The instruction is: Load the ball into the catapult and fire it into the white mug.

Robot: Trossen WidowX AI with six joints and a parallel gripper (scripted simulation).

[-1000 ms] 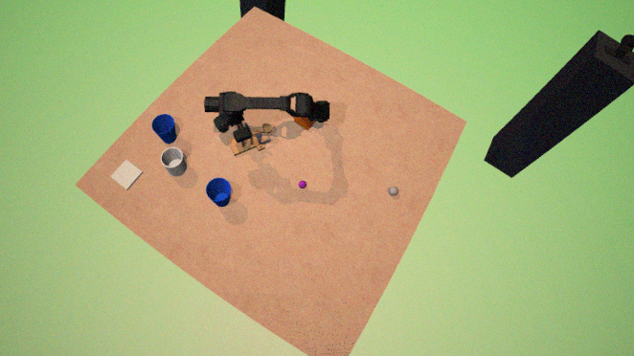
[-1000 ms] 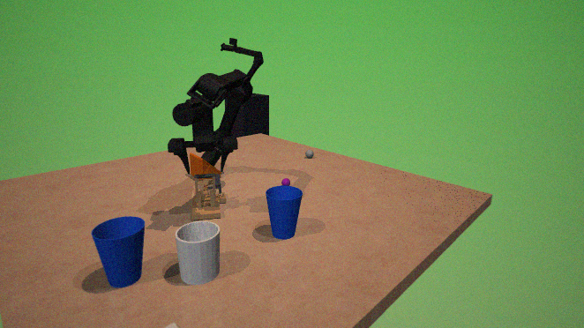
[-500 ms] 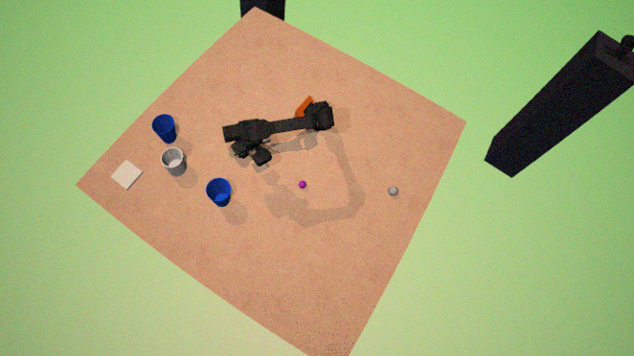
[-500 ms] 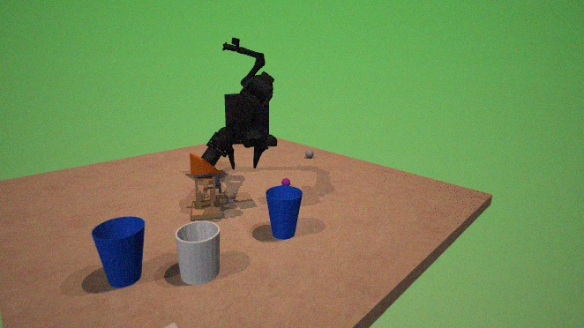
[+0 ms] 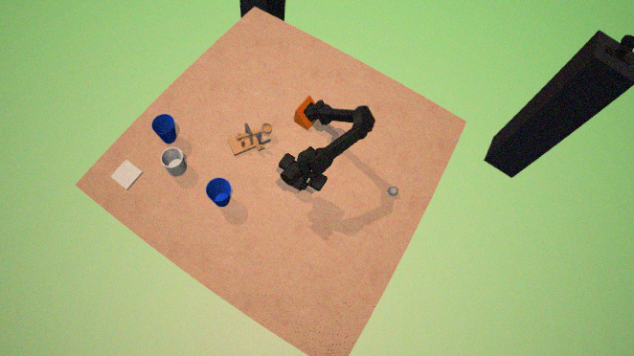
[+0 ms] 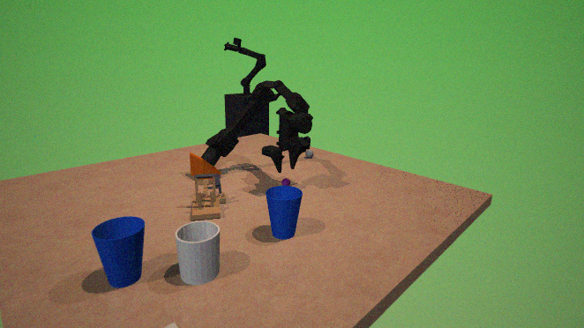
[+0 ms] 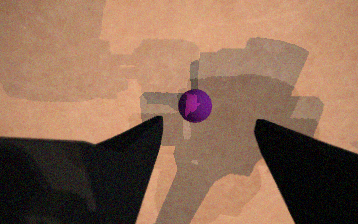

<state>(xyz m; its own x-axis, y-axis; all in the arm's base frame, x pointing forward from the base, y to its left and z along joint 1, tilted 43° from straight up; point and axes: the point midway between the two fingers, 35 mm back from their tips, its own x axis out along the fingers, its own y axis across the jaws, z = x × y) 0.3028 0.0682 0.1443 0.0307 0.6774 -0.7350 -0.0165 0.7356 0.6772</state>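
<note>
My gripper tip is 10 mm past the purple ball, 10 mm to the right of it and 50 mm above it. From my gripper tip the other things lie so: white mug: 230 mm ahead, 470 mm to the right, 40 mm below; wooden catapult: 60 mm behind, 270 mm to the right, 10 mm below; grey ball: 200 mm behind, 340 mm to the left, 50 mm below.
</note>
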